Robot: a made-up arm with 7 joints.
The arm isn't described. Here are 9 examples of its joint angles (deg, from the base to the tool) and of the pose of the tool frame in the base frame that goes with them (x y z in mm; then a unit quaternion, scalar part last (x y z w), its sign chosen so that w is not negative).
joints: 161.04 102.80 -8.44 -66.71 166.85 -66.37 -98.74
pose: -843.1 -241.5 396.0 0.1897 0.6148 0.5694 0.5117
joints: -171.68 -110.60 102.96 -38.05 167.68 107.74 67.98
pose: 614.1 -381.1 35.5 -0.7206 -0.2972 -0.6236 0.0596
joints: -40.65 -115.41 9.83 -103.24 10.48 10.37 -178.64
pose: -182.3 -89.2 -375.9 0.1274 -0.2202 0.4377 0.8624
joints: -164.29 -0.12 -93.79 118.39 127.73 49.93 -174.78
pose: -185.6 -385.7 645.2 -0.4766 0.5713 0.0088 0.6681
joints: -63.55 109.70 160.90 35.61 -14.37 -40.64 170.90
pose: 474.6 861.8 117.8 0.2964 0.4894 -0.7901 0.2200
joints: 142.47 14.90 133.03 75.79 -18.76 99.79 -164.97
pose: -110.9 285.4 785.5 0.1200 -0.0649 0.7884 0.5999
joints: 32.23 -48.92 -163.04 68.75 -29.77 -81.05 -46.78
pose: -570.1 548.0 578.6 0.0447 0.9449 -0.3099 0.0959
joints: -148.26 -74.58 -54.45 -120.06 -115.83 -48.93 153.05
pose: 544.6 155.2 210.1 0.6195 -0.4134 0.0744 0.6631
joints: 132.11 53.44 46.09 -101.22 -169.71 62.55 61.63
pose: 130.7 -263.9 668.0 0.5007 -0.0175 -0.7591 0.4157
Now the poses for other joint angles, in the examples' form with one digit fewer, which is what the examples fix.
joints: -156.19 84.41 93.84 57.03 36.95 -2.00 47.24
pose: -566 721 378 0.600 -0.430 0.486 0.468
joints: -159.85 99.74 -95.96 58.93 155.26 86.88 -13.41
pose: -851 62 67 0.397 0.219 0.204 0.868
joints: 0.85 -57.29 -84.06 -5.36 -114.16 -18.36 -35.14
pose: -842 -34 863 -0.419 0.840 -0.163 0.305
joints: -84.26 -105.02 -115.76 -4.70 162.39 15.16 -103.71
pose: -30 -1014 47 -0.127 -0.682 -0.677 0.245
